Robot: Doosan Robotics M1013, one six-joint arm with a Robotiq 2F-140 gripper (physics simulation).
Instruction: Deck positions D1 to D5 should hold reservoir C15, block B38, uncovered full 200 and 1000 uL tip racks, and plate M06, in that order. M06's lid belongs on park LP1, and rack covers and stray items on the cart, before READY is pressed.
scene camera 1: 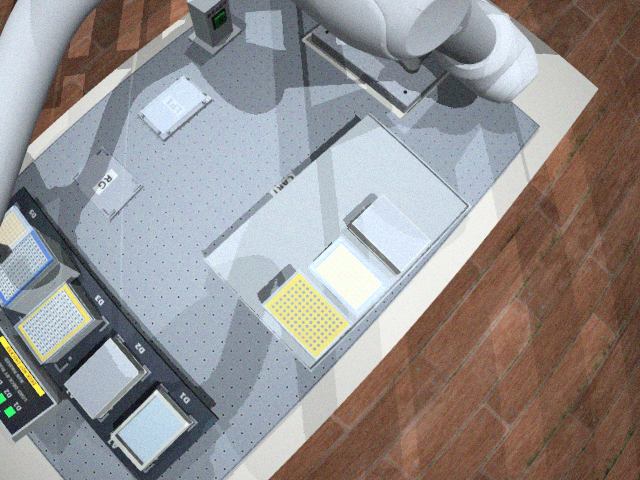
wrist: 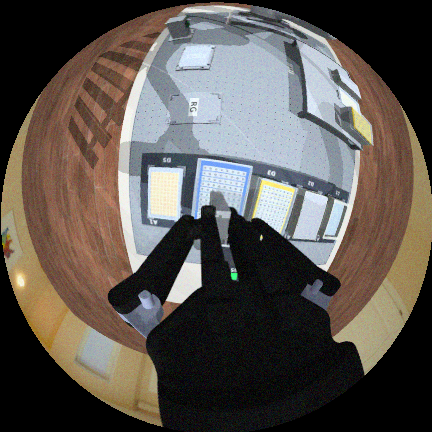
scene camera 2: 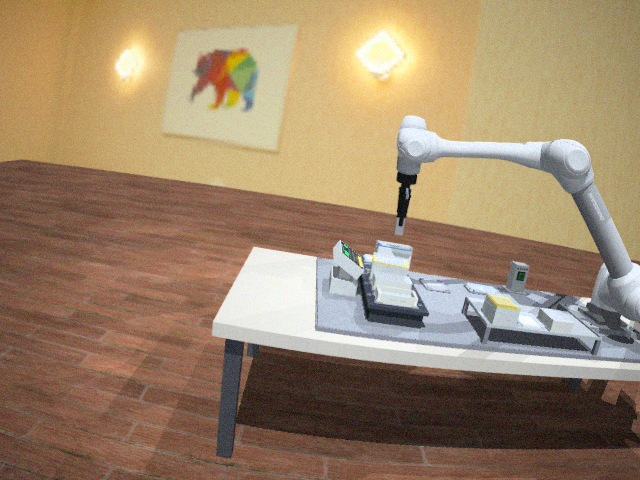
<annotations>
A pale blue reservoir shows in scene camera 1 (159, 421), in the wrist view and in scene camera 2. The same spot on the pale blue reservoir: (scene camera 2: 388, 295) is (wrist: 339, 231).
</annotations>
